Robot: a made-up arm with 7 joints. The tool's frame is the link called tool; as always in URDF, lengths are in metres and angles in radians.
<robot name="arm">
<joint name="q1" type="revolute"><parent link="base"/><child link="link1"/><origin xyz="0 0 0.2" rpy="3.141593 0 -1.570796"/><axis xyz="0 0 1"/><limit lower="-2.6" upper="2.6" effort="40" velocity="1.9"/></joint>
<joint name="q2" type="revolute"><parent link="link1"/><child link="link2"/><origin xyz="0.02 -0.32 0.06" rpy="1.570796 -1.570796 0"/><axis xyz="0 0 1"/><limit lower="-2.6" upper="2.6" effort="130" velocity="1.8"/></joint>
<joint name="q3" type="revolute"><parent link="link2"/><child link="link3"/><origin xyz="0.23 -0.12 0.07" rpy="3.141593 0 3.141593"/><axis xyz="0 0 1"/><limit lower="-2.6" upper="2.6" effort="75" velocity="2.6"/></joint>
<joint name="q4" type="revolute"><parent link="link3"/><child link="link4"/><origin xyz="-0.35 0.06 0.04" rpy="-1.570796 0 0"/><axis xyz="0 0 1"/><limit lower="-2.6" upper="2.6" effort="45" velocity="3.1"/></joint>
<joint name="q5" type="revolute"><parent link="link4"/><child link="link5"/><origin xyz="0.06 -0.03 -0.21" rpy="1.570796 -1.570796 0"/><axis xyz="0 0 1"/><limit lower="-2.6" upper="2.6" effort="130" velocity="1.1"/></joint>
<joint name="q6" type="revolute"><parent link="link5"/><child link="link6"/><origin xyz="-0.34 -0.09 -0.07" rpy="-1.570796 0 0"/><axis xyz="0 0 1"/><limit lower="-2.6" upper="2.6" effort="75" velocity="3"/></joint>
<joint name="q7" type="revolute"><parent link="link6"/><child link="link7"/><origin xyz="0.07 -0.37 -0.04" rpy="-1.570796 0 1.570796"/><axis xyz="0 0 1"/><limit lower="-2.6" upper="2.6" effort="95" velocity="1.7"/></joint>
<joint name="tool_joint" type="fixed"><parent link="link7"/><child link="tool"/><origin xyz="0.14 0.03 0.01" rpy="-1.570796 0 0"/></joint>
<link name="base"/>
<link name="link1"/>
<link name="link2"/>
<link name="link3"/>
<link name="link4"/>
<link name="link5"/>
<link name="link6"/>
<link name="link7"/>
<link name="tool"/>
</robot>
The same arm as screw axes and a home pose.
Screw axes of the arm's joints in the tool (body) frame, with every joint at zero. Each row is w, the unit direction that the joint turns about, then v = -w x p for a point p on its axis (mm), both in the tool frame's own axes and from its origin. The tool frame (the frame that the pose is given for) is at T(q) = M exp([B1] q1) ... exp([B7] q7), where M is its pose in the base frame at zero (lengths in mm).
B1 = (0, -0.000001, -1, -570, -160, 0)
B2 = (1, -0.000002, 0, 0, 360, -550)
B3 = (-1, 0.000002, 0, 0, -130, 430)
B4 = (0.000002, 1, -0.000001, 220, 0, 190)
B5 = (-1, 0.000002, 0, 0, 160, 280)
B6 = (0, -0.000001, -1, 60, 230, 0)
B7 = (-0.000002, -1, 0.000001, -30, 0, 140)
M: xyz 160 -570 -220 (mm) rpy 0 0 0 (rad, as in URDF)
Joint limits (rad, base to tool): -2.6..2.6 -2.6..2.6 -2.6..2.6 -2.6..2.6 -2.6..2.6 -2.6..2.6 -2.6..2.6

